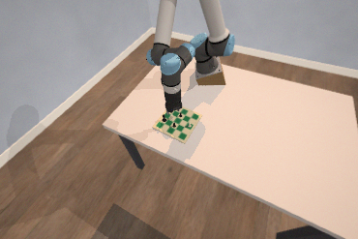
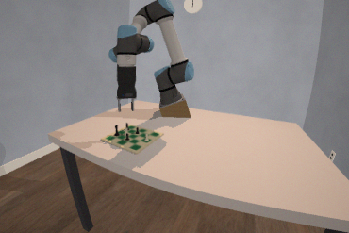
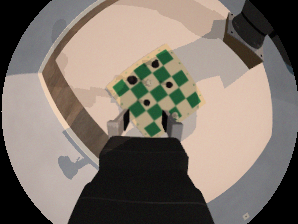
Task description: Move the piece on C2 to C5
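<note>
Right now the chessboard is 40 mm behind my hand, 10 mm to the left of it and 160 mm below it. From my hand the other things lie so: white piece 30 mm behind, 80 mm to the left, 140 mm below.
</note>
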